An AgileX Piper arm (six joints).
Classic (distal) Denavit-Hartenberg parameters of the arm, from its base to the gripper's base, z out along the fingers. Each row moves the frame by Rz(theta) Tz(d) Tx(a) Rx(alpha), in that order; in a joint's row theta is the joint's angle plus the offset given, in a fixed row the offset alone. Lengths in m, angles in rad.
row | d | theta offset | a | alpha
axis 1 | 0.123 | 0 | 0 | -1.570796
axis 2 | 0 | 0.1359 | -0.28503 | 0
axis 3 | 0 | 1.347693 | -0.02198 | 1.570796
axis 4 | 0.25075 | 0 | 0 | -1.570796
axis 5 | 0 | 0 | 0 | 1.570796
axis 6 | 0.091 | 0 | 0 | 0
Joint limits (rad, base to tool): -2.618..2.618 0..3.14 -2.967..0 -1.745..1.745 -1.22..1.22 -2.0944..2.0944
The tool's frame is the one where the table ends.
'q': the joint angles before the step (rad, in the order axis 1, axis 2, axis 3, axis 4, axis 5, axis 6). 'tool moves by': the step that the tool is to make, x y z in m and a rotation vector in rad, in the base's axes. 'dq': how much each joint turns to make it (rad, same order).
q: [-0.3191, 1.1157, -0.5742, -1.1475, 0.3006, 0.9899]
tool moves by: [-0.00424, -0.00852, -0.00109, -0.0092, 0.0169, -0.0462]
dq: [-0.0370, 0.0034, 0.0001, -0.0006, 0.0172, -0.0086]
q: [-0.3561, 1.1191, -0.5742, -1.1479, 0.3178, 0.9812]
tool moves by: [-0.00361, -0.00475, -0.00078, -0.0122, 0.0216, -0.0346]
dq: [-0.0158, 0.0004, 0.0004, 0.0007, 0.0293, -0.0101]
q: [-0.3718, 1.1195, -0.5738, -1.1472, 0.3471, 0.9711]
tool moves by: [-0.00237, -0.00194, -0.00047, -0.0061, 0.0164, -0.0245]
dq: [-0.0025, -0.0008, 0.0000, 0.0053, 0.0284, -0.0064]
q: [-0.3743, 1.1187, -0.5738, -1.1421, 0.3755, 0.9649]
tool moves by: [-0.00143, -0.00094, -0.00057, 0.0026, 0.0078, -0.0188]
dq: [-0.0005, 0.0001, 0.0000, 0.0087, 0.0185, -0.0011]
